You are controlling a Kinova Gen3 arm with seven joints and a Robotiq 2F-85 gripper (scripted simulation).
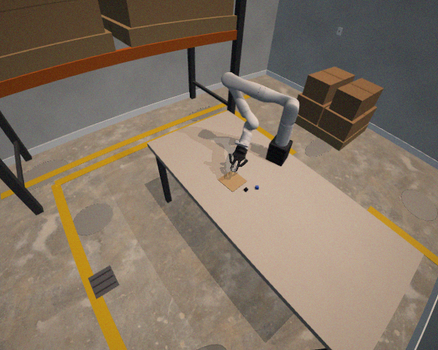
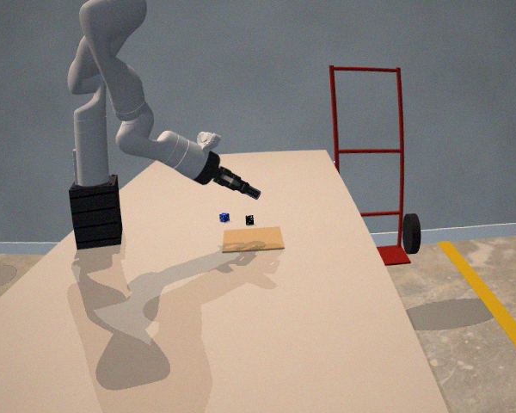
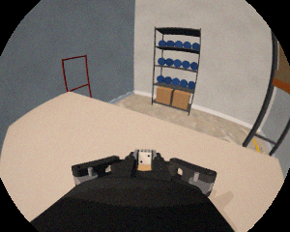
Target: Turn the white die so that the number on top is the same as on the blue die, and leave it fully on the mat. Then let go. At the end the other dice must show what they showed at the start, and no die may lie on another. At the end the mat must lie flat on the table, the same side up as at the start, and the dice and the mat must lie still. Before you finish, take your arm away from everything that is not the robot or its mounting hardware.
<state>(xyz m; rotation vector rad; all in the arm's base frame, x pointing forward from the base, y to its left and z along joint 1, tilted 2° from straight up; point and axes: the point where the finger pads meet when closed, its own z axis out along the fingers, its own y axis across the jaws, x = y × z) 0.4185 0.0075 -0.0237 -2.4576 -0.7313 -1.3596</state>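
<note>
The tan mat is 12 cm below my hand. The rest, counted from my hand: blue die (14 cm to the left, 11 cm below, 10 cm behind); white die (1 cm to the left, 1 cm below, 1 cm ahead); black die (11 cm to the left, 11 cm below, 3 cm behind).
</note>
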